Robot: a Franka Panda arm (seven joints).
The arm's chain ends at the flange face. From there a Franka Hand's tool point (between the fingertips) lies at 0.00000 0.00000 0.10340 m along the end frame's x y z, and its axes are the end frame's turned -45 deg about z.
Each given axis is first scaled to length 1.
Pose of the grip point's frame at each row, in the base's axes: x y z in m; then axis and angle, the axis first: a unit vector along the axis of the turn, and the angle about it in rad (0 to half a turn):
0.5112 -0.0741 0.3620 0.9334 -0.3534 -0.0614 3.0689
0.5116 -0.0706 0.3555 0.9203 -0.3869 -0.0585 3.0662
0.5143 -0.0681 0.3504 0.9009 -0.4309 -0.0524 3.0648
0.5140 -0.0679 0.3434 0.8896 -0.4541 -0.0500 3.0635
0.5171 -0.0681 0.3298 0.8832 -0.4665 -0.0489 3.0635
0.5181 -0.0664 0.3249 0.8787 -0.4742 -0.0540 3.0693
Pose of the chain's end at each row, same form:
0.5257 -0.0716 0.4643 0.7279 -0.6844 -0.0429 3.0274
0.5257 -0.0681 0.4579 0.7028 -0.7103 -0.0396 3.0272
0.5275 -0.0656 0.4529 0.6679 -0.7434 -0.0337 3.0305
0.5268 -0.0654 0.4460 0.6486 -0.7605 -0.0313 3.0312
0.5298 -0.0657 0.4324 0.6379 -0.7695 -0.0302 3.0320
0.5314 -0.0651 0.4274 0.6309 -0.7750 -0.0361 3.0335

